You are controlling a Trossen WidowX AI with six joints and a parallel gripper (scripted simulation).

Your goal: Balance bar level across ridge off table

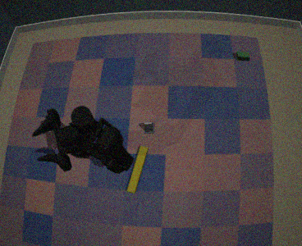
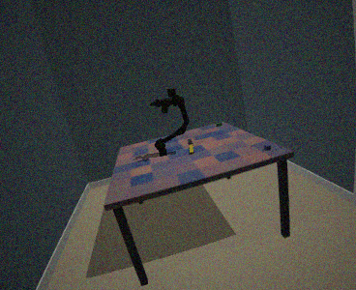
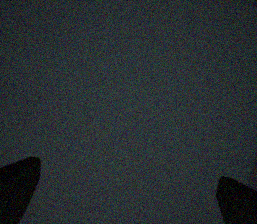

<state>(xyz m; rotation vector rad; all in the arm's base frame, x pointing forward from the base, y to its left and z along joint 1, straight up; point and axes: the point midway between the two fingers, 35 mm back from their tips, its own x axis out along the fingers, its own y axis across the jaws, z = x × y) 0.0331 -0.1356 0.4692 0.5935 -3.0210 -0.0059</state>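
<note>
Right now the yellow bar is 460 mm below my gripper tip, 250 mm ahead of it and 80 mm to the left of it. The rest, counted from my gripper tip: green block (740 mm ahead, 650 mm to the left, 450 mm below).
</note>
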